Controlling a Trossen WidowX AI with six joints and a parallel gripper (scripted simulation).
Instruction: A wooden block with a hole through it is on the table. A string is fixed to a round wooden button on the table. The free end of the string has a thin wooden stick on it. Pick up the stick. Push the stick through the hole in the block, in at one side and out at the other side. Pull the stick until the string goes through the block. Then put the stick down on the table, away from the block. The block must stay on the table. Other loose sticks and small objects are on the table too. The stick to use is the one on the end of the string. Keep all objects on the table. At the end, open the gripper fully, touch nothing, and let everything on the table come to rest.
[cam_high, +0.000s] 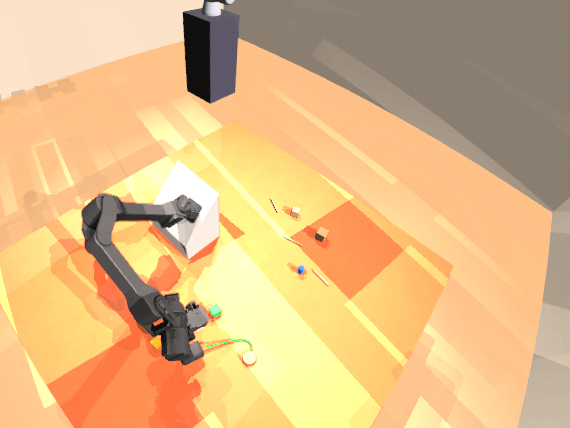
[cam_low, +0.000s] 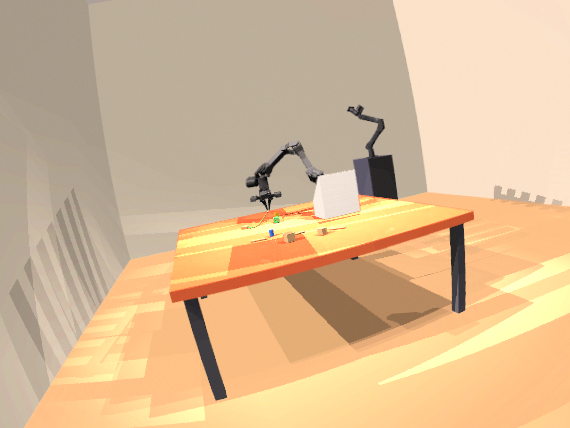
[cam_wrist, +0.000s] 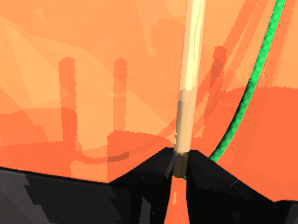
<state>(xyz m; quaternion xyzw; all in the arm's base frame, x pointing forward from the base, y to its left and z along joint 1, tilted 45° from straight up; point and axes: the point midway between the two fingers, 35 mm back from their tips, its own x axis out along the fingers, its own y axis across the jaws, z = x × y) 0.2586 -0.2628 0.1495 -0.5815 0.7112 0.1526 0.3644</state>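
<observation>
Right now my gripper tip is 60 mm to the left of the yellow cube, 60 mm past it and 40 mm above it. The rest, counted from my gripper tip: green block 130 mm to the left, 40 mm below; thin wooden stick 10 mm to the left; round wooden button 180 mm ahead, 90 mm to the left, 50 mm below.
</observation>
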